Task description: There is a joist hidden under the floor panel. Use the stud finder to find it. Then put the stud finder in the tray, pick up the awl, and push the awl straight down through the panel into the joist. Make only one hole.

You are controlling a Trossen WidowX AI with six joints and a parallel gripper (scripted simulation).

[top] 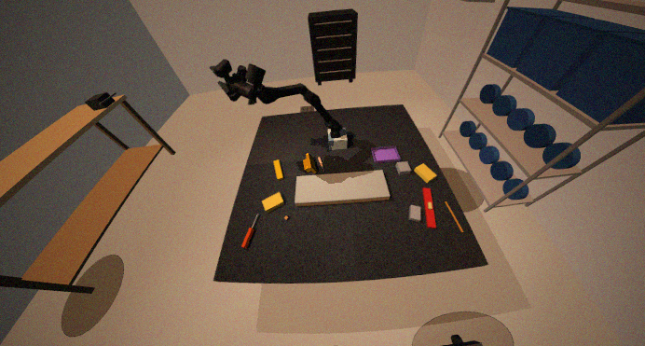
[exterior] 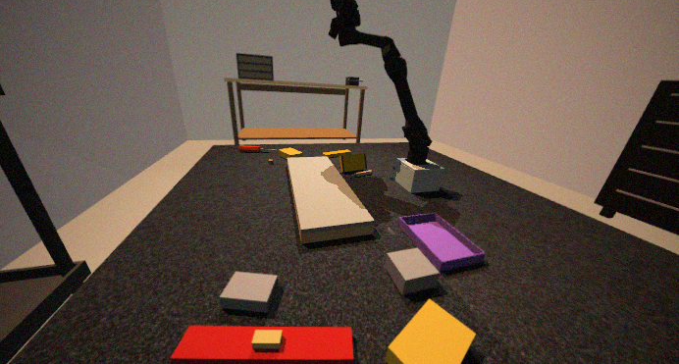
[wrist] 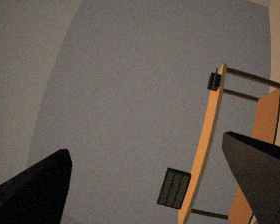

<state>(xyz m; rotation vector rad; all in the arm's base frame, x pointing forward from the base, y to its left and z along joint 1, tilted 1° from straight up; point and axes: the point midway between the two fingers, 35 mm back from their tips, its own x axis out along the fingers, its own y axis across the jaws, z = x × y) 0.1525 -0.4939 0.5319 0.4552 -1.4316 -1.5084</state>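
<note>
Now: gripper tip 62 cm above the stud finder, 30 cm to the right of it and 7 cm short of it. The rest, counted from my gripper tip: purple tray: 83 cm to the left, 63 cm below, 4 cm ahead; then awl: 63 cm below, 40 cm to the left, 6 cm ahead; then square indicator window: 62 cm below, 29 cm to the left, 8 cm ahead.
</note>
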